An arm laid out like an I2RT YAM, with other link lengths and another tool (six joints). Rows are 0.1 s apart.
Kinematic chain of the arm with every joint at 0, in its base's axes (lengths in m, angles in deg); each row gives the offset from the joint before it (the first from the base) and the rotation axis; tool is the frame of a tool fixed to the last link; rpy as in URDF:
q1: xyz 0 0 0.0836 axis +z
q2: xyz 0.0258 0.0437 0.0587 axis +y
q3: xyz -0.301 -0.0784 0 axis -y
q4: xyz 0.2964 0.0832 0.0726 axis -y
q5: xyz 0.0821 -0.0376 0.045 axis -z
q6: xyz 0.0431 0 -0.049 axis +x
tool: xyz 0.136 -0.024 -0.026 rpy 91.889 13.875 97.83
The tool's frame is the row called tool.
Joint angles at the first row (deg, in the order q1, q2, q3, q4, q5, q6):
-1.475, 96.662, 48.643, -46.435, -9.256, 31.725
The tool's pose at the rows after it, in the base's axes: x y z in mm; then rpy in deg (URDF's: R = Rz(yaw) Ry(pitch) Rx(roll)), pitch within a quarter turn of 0, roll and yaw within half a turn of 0:
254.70 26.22 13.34 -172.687 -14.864 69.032
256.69 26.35 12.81 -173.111 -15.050 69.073
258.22 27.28 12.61 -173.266 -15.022 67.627
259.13 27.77 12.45 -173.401 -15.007 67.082
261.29 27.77 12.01 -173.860 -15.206 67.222
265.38 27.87 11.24 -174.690 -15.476 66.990
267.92 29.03 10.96 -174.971 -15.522 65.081
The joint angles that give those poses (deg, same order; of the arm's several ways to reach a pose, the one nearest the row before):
-1.475, 96.663, 48.643, -46.479, -9.169, 31.703
-1.474, 96.663, 48.622, -45.999, -9.213, 31.770
-1.475, 96.661, 48.620, -45.627, -9.235, 33.277
-1.431, 96.663, 48.621, -45.407, -9.212, 33.912
-1.431, 96.662, 48.620, -44.926, -9.235, 33.890
-1.432, 96.662, 48.620, -44.008, -9.213, 34.348
-1.431, 96.663, 48.621, -43.419, -9.212, 36.360

